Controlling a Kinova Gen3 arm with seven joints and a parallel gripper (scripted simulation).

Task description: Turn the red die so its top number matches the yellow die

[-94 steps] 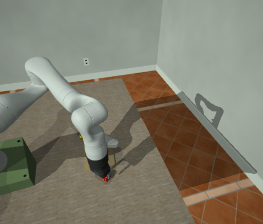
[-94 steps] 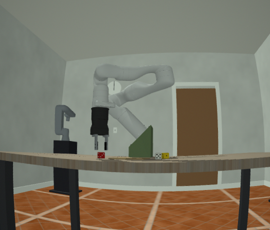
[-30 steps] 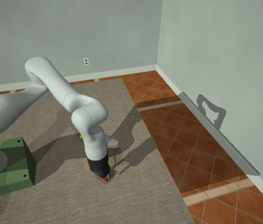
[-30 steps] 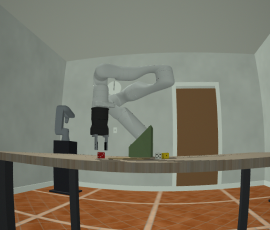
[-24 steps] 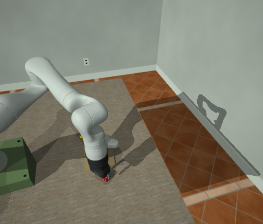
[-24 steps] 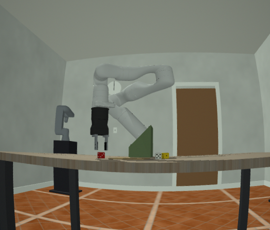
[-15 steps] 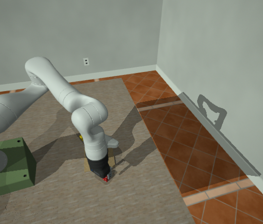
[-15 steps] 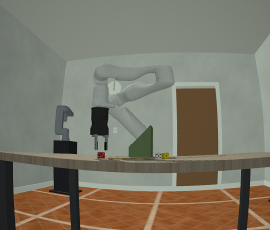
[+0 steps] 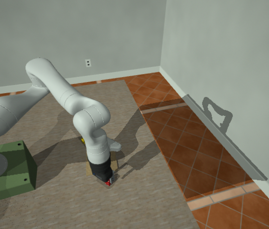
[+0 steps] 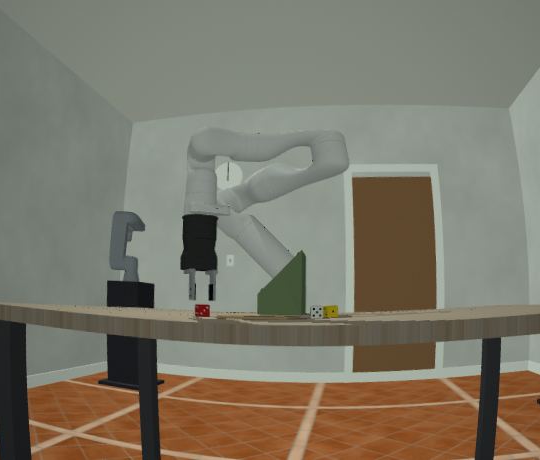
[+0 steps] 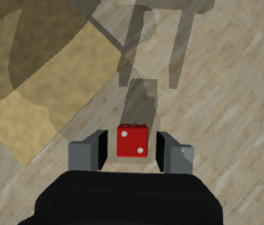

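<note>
Now: hand 4 cm above the red die. Round my hand: tan mat: 12 cm to the left, 5 cm below, 2 cm behind; white die: 24 cm to the left, 4 cm below, 1 cm behind; yellow die: 26 cm to the left, 8 cm behind, 4 cm below.
</note>
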